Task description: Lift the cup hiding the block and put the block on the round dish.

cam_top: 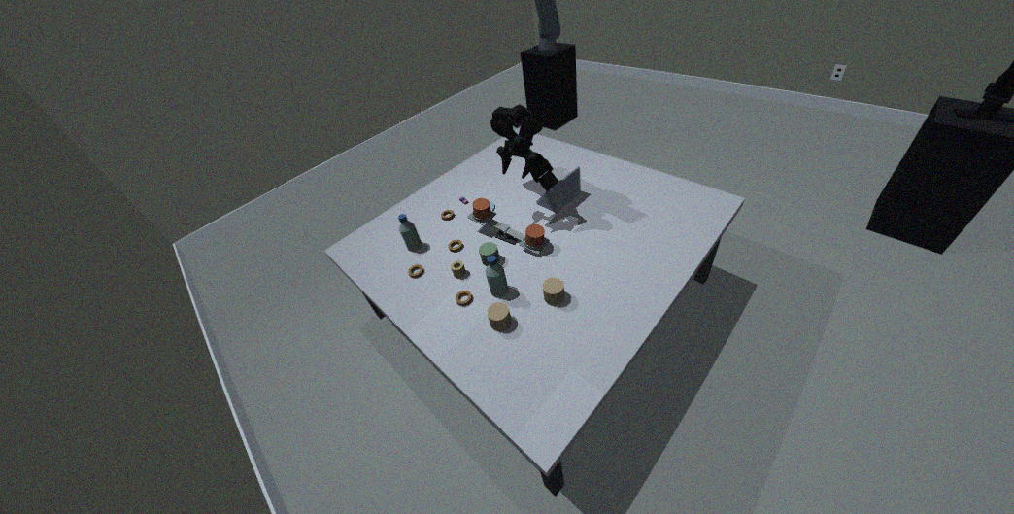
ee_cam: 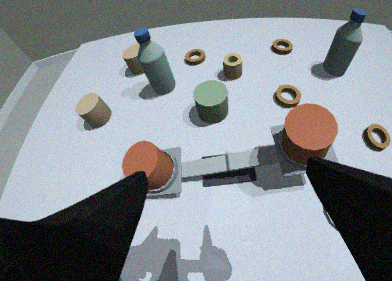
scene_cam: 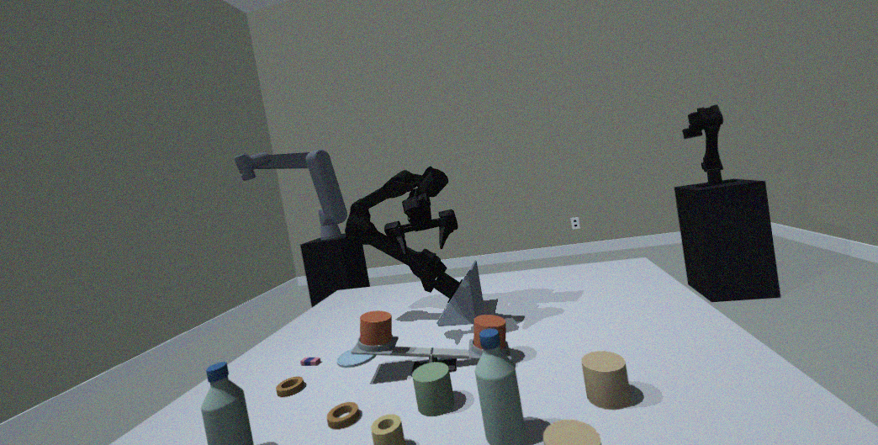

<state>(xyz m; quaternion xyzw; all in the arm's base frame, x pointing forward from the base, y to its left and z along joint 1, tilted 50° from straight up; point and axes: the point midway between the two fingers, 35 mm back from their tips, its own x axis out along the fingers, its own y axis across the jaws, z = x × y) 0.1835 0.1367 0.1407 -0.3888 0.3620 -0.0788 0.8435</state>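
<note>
My gripper tip is 210 mm above the teal block, 140 mm to the right of it and 60 mm short of it. The rest, counted from my gripper tip: green cylinder 210 mm below, 200 mm ahead, 50 mm to the left; pink-and-blue object 350 mm to the right, 250 mm below, 40 mm ahead; pale blue round dish 250 mm below, 220 mm to the right, 20 mm ahead.
</note>
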